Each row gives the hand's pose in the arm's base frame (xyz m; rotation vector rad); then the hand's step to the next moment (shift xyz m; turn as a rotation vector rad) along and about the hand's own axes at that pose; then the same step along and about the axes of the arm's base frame.
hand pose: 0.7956 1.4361 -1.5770 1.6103 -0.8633 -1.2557
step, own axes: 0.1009 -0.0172 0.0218 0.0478 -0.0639 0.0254
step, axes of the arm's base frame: 0.0034 -0.0901 -0.0531 -0.0130 -0.0261 -0.0785
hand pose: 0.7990 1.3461 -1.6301 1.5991 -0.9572 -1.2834
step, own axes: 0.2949 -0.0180 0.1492 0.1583 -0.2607 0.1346
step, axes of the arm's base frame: -0.0925 -0.2895 -0.1310 -0.0899 -0.0770 -0.3116
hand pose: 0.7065 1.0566 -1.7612 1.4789 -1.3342 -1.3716
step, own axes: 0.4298 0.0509 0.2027 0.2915 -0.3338 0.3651
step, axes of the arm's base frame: -0.2489 -0.3971 -0.0933 -0.3109 -0.1569 -0.4565
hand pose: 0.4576 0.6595 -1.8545 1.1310 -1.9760 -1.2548
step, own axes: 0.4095 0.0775 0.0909 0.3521 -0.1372 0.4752
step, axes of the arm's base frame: -0.3063 -0.2951 0.0325 -0.4994 -0.1164 -0.3250
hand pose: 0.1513 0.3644 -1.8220 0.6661 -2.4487 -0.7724
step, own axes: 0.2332 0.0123 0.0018 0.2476 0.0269 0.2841
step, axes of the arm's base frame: -0.1829 -0.1241 0.0754 -0.3596 -0.0122 -0.1154
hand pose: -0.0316 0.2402 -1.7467 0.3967 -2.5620 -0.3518
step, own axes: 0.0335 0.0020 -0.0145 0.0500 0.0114 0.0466
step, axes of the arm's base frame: -0.0203 -0.0121 0.0279 -0.0682 0.0012 -0.0124
